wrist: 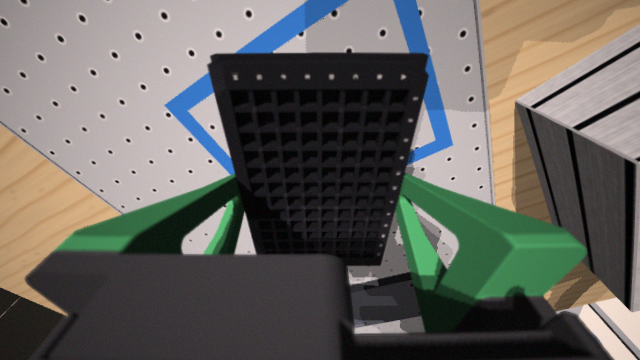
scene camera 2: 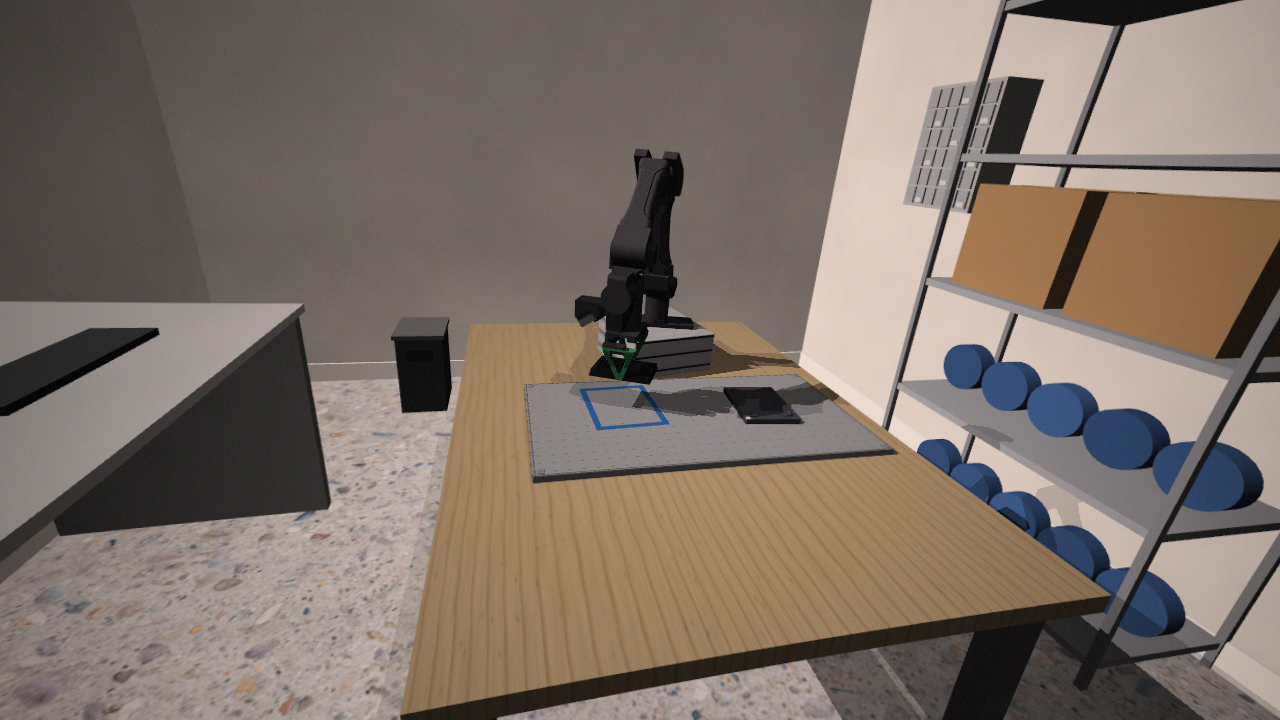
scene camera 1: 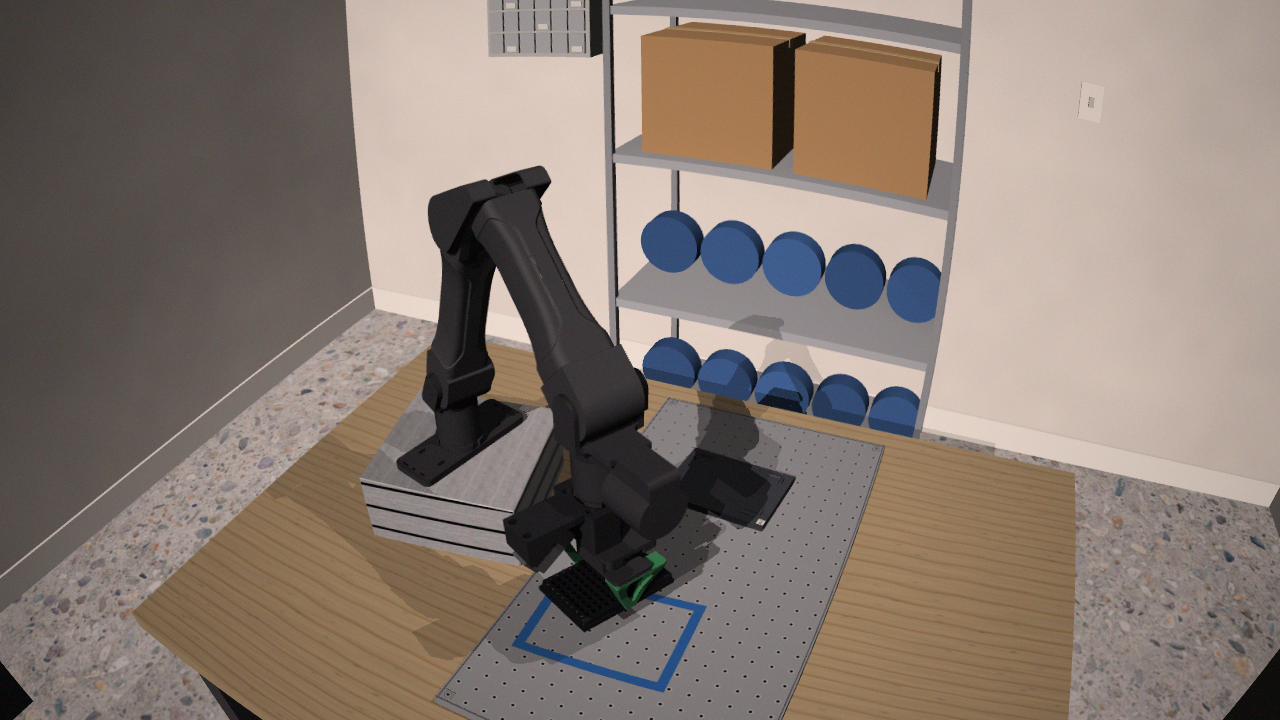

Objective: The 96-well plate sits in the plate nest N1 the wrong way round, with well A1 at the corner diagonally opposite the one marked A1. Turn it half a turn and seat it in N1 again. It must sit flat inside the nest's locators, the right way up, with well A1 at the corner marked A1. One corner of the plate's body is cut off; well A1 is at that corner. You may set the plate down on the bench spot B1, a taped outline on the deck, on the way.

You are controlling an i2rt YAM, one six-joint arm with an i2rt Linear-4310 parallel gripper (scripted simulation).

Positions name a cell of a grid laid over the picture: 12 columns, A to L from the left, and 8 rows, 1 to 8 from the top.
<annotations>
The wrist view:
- gripper: F5
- black 96-well plate: F5
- dark plate nest N1: H7
</annotations>
